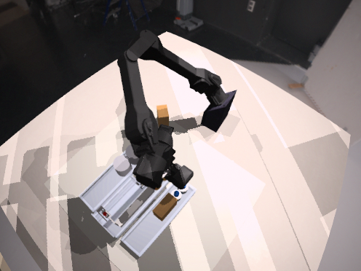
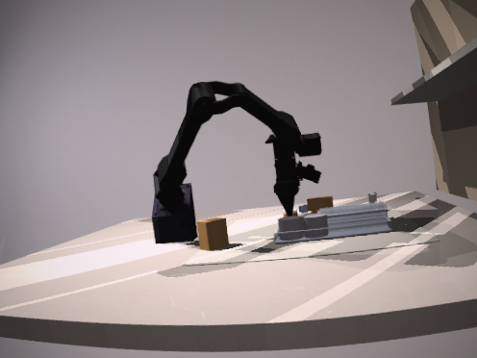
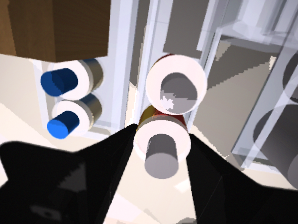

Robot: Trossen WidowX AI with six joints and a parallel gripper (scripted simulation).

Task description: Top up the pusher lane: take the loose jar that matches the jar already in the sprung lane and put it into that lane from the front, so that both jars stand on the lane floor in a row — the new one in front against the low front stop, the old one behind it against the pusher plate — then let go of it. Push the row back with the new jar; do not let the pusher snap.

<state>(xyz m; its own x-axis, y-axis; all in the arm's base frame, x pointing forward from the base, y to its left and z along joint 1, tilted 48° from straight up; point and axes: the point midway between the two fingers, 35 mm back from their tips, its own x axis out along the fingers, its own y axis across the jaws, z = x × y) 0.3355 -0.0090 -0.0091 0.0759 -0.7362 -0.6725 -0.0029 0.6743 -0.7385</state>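
My gripper tip is now 140 mm short of the grey lane rack, 30 mm to the left of it and 20 mm above it. From my gripper tip the other things lie so: red marker 220 mm ahead, 40 mm to the right, 30 mm above.
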